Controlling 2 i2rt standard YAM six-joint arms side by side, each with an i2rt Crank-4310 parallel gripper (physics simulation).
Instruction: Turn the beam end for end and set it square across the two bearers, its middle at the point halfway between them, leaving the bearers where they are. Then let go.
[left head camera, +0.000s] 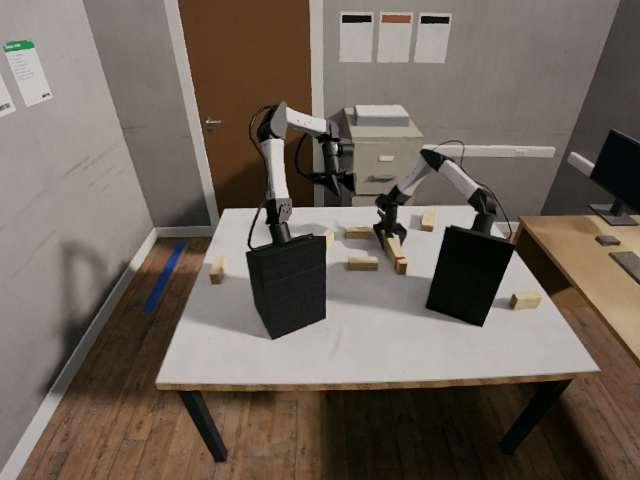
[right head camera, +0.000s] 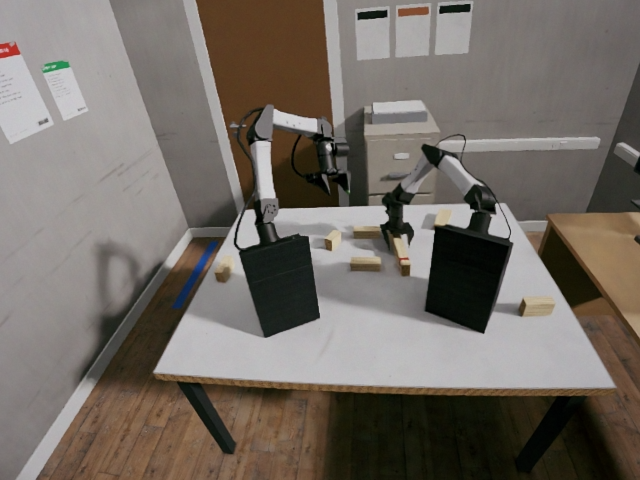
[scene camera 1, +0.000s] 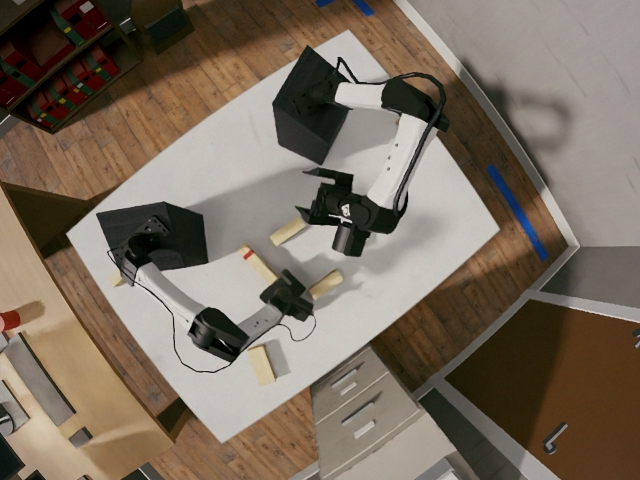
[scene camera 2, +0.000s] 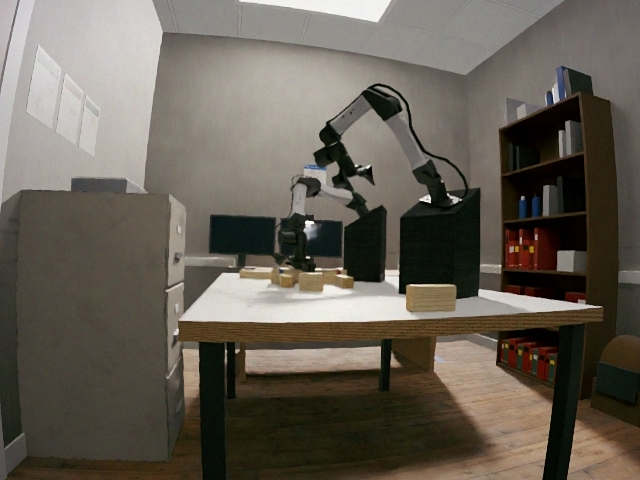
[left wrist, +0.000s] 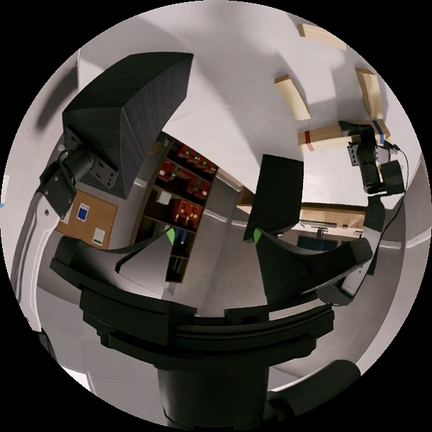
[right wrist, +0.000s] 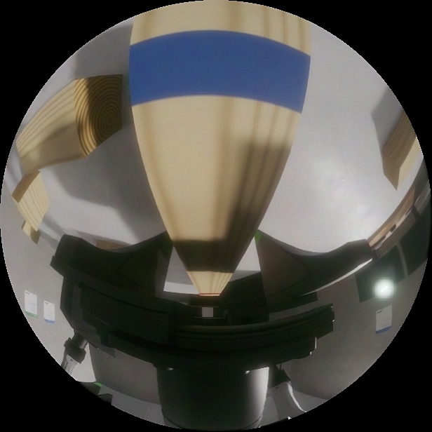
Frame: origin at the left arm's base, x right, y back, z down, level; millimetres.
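Seen in the pictures: left gripper, fingertip midpoint: (left head camera: 346, 195) (right head camera: 339, 195) (scene camera 1: 300, 189) (scene camera 2: 364, 189); right gripper, fingertip midpoint: (scene camera 1: 273, 281); left arm's base, link origin: (left head camera: 283, 244) (right head camera: 270, 244) (scene camera 1: 318, 94) (scene camera 2: 440, 201); right arm's base, link origin: (left head camera: 479, 234) (right head camera: 476, 234) (scene camera 1: 140, 241).
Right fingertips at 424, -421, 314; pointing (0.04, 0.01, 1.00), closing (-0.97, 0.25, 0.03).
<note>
Offsets run from my right fingertips to a thing's middle, as dx, dy, dz. "*": to the spot under its first point.
The beam @(-5, +1, -17) (left head camera: 394, 251) (right head camera: 399, 250) (scene camera 1: 262, 267) (left wrist: 326, 134) (right wrist: 210, 150) lies flat on the table, a red band near its front end and a blue band near its back end. Two parallel pale blocks, apparently the bearers, lie beside it to the left in the head views: the back bearer @(-158, -108, -7) (left head camera: 358, 233) (right head camera: 366, 232) (scene camera 1: 326, 284) and the front bearer @(-141, +132, -7) (left head camera: 362, 263) (right head camera: 365, 264) (scene camera 1: 287, 230). My right gripper (left head camera: 391, 241) (right head camera: 399, 244) (right wrist: 214, 231) is open, low over the beam, its fingers on either side of it. My left gripper (left head camera: 346, 192) (right head camera: 338, 191) (scene camera 1: 301, 190) (left wrist: 213, 230) is open and empty, high above the table.
Loose blocks lie at the back right (left head camera: 428, 220) (scene camera 1: 262, 364), left of the bearers @(-311, -19, -17) (right head camera: 332, 240), at the left edge @(* -750, +265, -48) (left head camera: 218, 269) (scene camera 2: 430, 297) and at the right front @(* +489, +351, -39) (left head camera: 525, 300). Black pedestals (left head camera: 292, 289) (left head camera: 469, 276) carry the arms. A filing cabinet (left head camera: 382, 149) stands behind the table.
</note>
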